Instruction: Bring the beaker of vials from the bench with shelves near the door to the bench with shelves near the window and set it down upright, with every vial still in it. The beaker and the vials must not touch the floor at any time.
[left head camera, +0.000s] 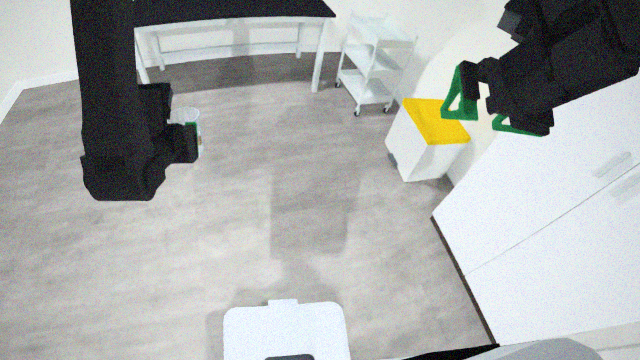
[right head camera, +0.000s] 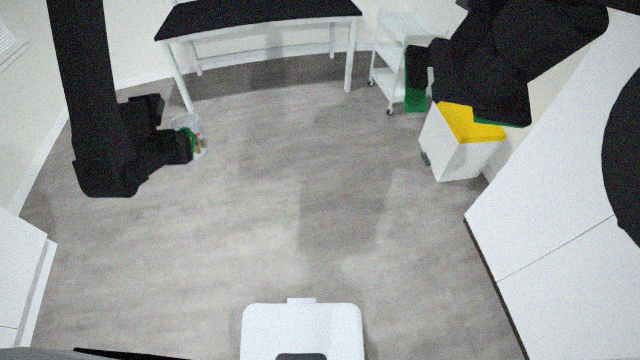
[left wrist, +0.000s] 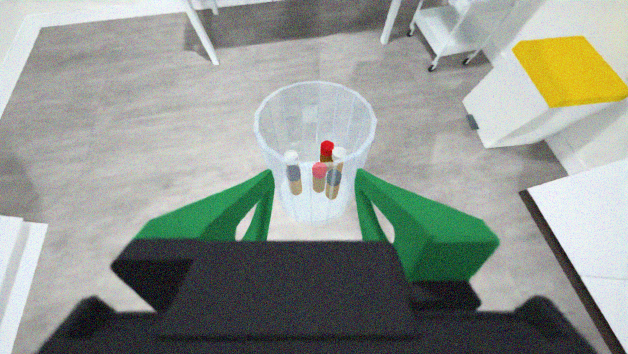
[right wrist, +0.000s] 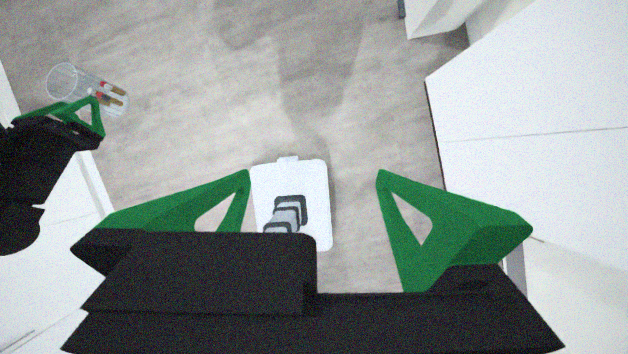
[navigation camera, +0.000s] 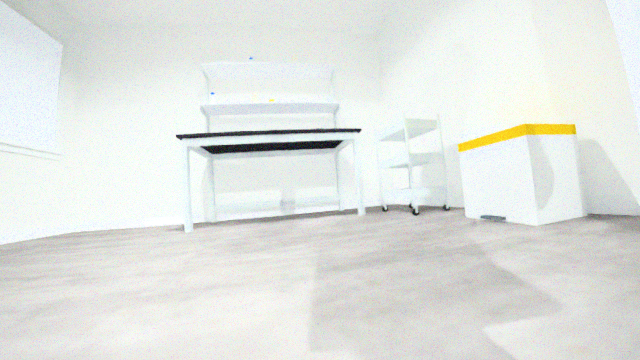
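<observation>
A clear beaker (left head camera: 189, 114) (right head camera: 184, 121) (left wrist: 310, 207) (right wrist: 61, 82) stands roughly upright in the air, high above the floor. Several vials (left wrist: 319, 177) (right wrist: 112, 95) with red, white and dark caps are inside it. My left gripper (left wrist: 314, 177) is shut on the beaker, one green finger on each side. My right gripper (right wrist: 313, 176) (left head camera: 470, 121) is open and empty, to the right in both head views. The bench with shelves near the window (left head camera: 230, 9) (right head camera: 260, 14) (navigation camera: 270, 133) stands ahead, its black top away from the beaker. The bench near the door does not show.
A white cart (left head camera: 367, 86) (navigation camera: 408, 150) stands right of the bench. A white bin with a yellow lid (left head camera: 437, 122) (right head camera: 470, 125) (left wrist: 570, 70) (navigation camera: 500, 185) is nearer, beside a tall white cabinet (left head camera: 525, 225) (right head camera: 550, 235). Another white unit (right head camera: 22, 280) is at the left. A window (navigation camera: 30, 90) is left of the bench.
</observation>
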